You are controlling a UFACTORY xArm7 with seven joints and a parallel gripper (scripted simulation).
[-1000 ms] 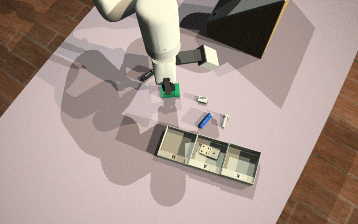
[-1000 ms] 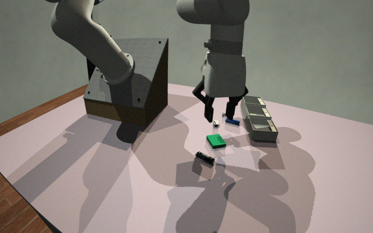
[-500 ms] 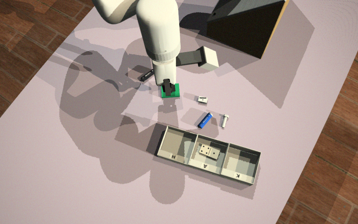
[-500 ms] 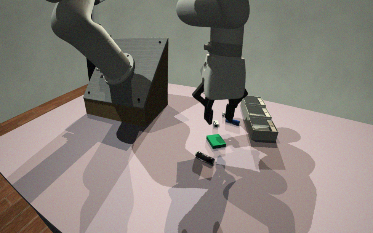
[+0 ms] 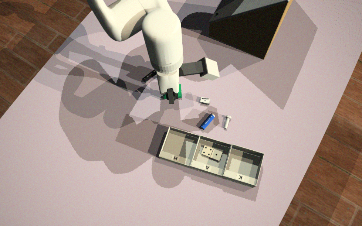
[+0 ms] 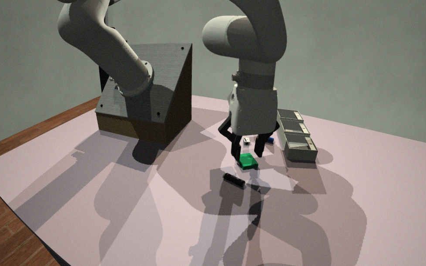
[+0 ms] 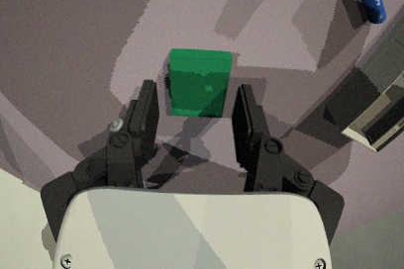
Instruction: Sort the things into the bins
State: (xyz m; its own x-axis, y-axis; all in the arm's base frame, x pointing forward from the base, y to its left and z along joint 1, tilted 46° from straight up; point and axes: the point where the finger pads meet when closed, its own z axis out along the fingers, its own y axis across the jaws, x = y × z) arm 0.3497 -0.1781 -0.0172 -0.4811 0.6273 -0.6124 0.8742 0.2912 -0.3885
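My gripper is now 3 cm above the green block. The rest, counted from my hand: blue battery: 13 cm to the left, 4 cm ahead, 3 cm below; white pencil sharpener: 9 cm to the left, 3 cm below, 1 cm behind; black battery: 8 cm to the right, 3 cm below, 2 cm behind.
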